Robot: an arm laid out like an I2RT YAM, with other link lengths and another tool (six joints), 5 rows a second.
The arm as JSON. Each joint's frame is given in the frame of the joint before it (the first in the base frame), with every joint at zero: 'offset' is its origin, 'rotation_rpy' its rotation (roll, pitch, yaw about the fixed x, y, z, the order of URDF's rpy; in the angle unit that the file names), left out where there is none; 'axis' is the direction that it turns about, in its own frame. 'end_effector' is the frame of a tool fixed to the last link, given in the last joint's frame.
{
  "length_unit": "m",
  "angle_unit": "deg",
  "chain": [
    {
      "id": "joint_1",
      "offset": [
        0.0,
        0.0,
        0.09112
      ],
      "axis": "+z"
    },
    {
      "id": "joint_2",
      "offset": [
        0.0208,
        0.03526,
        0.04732
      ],
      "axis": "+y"
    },
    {
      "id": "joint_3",
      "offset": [
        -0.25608,
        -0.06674,
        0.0
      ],
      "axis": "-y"
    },
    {
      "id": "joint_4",
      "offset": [
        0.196,
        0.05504,
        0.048
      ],
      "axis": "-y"
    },
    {
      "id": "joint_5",
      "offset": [
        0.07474,
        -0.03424,
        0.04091
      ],
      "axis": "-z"
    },
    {
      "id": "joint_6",
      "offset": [
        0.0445,
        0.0,
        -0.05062
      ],
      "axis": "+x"
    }
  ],
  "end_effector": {
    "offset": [
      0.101,
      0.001,
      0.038
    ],
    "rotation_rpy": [
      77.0,
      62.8,
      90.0
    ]
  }
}
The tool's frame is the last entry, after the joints.
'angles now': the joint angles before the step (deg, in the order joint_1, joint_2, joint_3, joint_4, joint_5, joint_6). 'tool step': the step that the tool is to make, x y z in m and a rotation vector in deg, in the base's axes. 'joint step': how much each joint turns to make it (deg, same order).
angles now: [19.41, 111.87, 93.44, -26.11, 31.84, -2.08]
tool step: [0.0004, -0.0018, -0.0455, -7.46, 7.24, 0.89]
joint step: [0.28, 4.79, -0.83, -1.37, 3.02, -4.23]
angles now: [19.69, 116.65, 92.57, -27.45, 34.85, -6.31]
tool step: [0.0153, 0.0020, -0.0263, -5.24, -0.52, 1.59]
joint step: [0.00, 4.52, -2.13, 8.67, 2.94, -5.55]
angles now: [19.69, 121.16, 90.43, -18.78, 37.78, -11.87]
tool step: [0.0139, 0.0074, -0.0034, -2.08, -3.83, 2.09]
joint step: [0.26, 2.06, -1.88, 9.65, 1.12, -4.54]
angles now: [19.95, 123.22, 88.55, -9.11, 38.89, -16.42]
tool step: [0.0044, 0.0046, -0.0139, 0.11, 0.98, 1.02]
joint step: [0.05, 2.17, 0.46, 1.11, -1.00, -0.46]
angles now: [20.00, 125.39, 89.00, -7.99, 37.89, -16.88]
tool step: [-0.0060, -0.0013, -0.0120, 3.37, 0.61, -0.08]
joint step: [-0.38, -0.42, -3.14, 1.67, -2.60, 2.71]
